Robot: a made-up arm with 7 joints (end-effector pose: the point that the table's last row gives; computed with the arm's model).
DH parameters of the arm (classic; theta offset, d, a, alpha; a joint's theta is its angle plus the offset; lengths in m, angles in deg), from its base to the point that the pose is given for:
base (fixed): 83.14 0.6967 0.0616 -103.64
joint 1: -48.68 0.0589 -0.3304 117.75
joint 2: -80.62 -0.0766 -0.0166 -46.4
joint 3: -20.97 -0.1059 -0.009 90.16
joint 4: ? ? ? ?
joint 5: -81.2 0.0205 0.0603 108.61
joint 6: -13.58 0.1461 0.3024 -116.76
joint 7: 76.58 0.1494 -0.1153 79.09
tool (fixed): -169.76 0.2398 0 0
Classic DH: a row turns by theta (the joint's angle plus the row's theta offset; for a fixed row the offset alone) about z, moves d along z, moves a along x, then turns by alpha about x.
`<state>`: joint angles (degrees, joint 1 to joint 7).
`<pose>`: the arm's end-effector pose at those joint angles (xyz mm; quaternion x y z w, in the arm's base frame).
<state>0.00 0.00 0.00 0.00 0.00 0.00 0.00</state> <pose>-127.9 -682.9 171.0 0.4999 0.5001 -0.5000 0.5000</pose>
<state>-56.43 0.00 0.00 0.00 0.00 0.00 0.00</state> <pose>57.1 54.5 -223.0 0.6403 0.6971 -0.1293 0.2958</pose>
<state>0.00 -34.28 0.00 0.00 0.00 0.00 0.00</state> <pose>-409.9 -603.9 349.3 0.4404 0.4465 -0.7147 0.3095</pose>
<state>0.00 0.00 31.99 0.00 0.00 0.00 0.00</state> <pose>191.9 -638.3 179.4 0.3432 0.6118 -0.3426 0.6250</pose>
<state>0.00 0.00 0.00 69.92 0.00 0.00 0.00</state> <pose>2.4 -685.1 175.9 0.6998 0.1110 -0.1360 0.6924</pose>
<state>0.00 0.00 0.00 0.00 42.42 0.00 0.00</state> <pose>-127.9 -623.6 640.0 0.2852 0.2853 -0.6470 0.6470</pose>
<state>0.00 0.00 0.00 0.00 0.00 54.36 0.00</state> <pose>-502.0 -371.8 4.9 0.7594 0.2761 -0.5597 0.1842</pose>
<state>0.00 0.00 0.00 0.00 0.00 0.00 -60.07</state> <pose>-194.6 -469.0 34.4 0.6709 0.6785 -0.2821 0.0999</pose>
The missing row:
joint 4: 88.69 -0.0574 0.0442 -89.12
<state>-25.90 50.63 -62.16 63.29 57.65 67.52 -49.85</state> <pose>76.3 223.8 -176.7 -0.8933 0.4064 -0.1820 0.0610</pose>
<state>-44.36 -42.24 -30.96 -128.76 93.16 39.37 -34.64</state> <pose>44.9 -227.5 -90.4 0.2298 -0.8459 0.4640 0.1278</pose>
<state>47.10 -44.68 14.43 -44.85 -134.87 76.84 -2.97</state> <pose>150.1 275.9 544.0 -0.6293 0.2048 0.0206 0.7494</pose>
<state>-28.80 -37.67 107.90 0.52 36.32 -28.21 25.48</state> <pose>482.7 202.6 577.6 -0.0063 0.3031 0.2774 0.9117</pose>
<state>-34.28 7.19 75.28 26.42 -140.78 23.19 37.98</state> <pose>-512.6 332.4 -157.0 0.0885 -0.9124 -0.3946 0.0622</pose>
